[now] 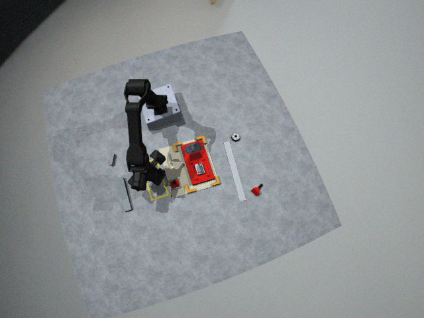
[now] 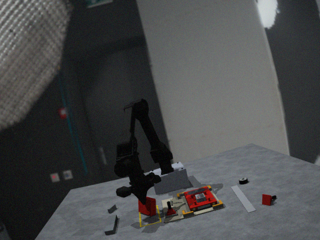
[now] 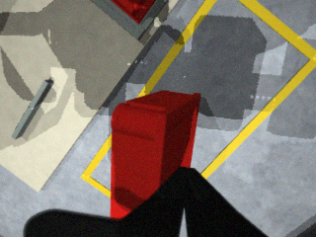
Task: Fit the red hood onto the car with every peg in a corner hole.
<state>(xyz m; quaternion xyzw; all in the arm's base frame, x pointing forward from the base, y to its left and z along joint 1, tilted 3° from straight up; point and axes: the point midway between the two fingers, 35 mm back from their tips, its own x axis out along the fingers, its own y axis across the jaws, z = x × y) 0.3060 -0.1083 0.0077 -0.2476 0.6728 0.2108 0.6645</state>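
My gripper tip is 10 mm past the red hood and 10 mm above it. The rest, counted from my gripper tip: white strip (60 mm ahead, 390 mm to the left, 50 mm below); grey engine block (20 mm ahead, 230 mm to the left, 30 mm below); long grey block (50 mm ahead, 150 mm to the right, 40 mm below).
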